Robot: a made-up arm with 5 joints.
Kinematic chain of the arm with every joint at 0, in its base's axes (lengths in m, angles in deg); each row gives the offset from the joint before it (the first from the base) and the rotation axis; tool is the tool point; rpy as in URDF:
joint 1: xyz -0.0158 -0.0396 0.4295 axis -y
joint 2: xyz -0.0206 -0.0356 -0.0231 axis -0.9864 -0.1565 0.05
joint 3: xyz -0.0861 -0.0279 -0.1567 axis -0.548 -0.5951 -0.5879
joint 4: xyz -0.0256 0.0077 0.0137 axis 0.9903 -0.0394 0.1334
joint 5: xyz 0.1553 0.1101 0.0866 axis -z
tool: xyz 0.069 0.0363 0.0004 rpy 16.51 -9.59 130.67
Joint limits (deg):
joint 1: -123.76..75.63
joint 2: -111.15..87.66
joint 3: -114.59..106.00
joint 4: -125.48..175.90
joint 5: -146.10..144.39
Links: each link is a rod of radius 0.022 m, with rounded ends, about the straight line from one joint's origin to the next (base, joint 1, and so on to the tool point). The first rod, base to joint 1, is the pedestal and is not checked.
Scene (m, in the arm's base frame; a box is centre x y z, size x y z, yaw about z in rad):
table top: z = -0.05
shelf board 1: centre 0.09 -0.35 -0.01 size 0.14 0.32 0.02 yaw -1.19
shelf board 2: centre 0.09 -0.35 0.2 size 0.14 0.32 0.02 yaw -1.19
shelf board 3: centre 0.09 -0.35 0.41 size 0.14 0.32 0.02 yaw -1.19
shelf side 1: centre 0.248 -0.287 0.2 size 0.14 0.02 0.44 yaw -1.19
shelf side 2: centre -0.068 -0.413 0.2 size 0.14 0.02 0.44 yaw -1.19
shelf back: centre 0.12 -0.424 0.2 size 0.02 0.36 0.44 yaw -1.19
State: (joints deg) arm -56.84 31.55 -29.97 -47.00 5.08
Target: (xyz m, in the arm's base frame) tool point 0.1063 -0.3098 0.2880
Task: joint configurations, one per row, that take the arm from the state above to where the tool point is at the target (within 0.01 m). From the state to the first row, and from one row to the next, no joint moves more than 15 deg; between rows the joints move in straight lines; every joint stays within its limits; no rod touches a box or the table.
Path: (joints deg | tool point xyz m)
1: -51.14 44.82 -22.30 -48.03 9.37 | -0.1614 -0.0861 0.1918
2: -45.44 58.10 -14.63 -49.05 13.67 | -0.0934 -0.1460 0.1836
3: -39.74 71.37 -6.96 -50.08 17.96 | -0.0188 -0.1878 0.2034
4: -34.04 84.65 0.71 -51.11 22.26 | 0.0502 -0.2076 0.2466
5: -29.17 84.09 -0.92 -62.93 13.83 | 0.0706 -0.2425 0.2506
6: -24.30 83.53 -2.55 -74.74 5.39 | 0.0901 -0.2772 0.2645
7: -19.43 82.97 -4.18 -86.56 -3.04 | 0.1063 -0.3098 0.2880

